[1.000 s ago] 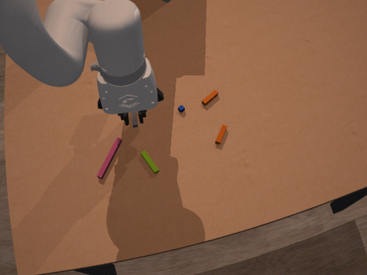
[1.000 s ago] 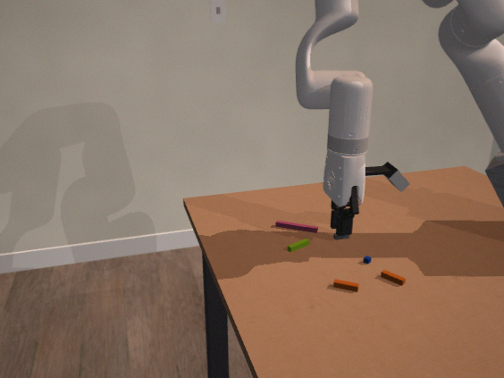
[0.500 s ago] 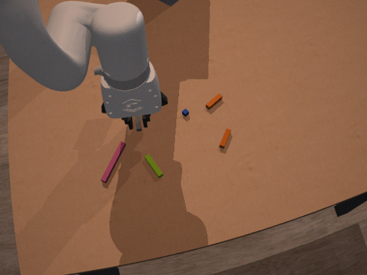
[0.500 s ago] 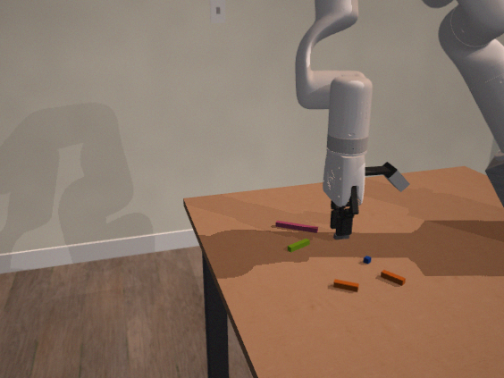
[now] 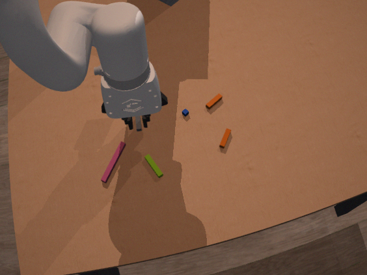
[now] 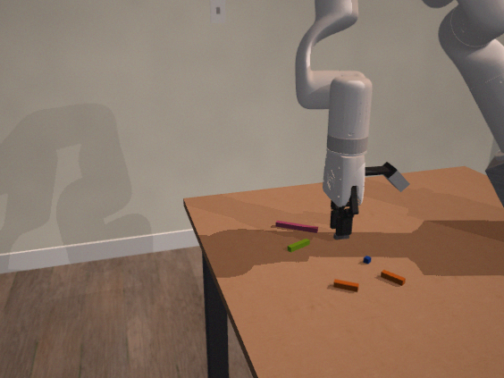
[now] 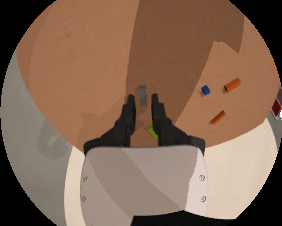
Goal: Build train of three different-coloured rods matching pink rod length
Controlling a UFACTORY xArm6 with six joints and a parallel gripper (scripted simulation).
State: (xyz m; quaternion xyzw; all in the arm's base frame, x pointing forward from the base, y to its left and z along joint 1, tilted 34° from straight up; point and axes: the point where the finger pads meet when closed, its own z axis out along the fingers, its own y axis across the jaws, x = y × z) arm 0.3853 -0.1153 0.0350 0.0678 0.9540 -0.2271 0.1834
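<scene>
Right now my hand is 30 mm above the grey rod. Round my hand: lime rod (100 mm ahead, 30 mm below); pink rod (60 mm ahead, 70 mm to the right, 30 mm below); blue rod (10 mm ahead, 100 mm to the left, 30 mm below).
</scene>
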